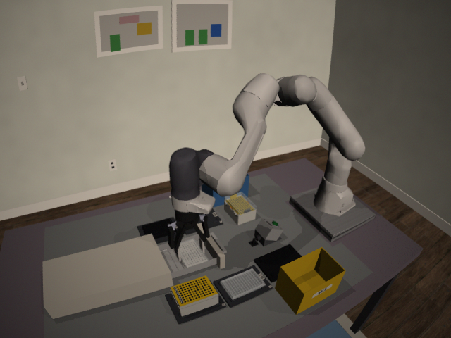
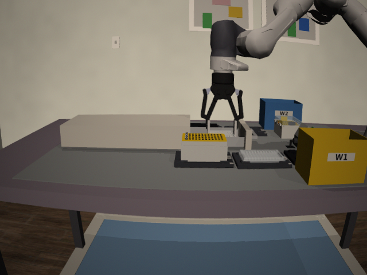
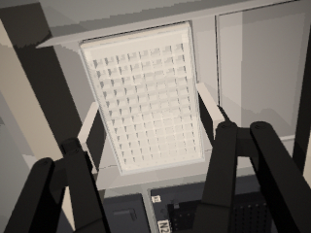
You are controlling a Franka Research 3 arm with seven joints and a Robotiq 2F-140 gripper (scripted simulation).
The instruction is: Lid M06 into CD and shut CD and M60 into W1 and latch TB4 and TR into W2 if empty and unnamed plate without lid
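The drawer is 4 cm ahead of my hand and 2 cm below it. Also, from my hand: white plate 2 cm below; then cooler CD 17 cm ahead, 1 cm to the left, 1 cm below; then tip rack TR 5 cm ahead, 19 cm to the left, 1 cm above.
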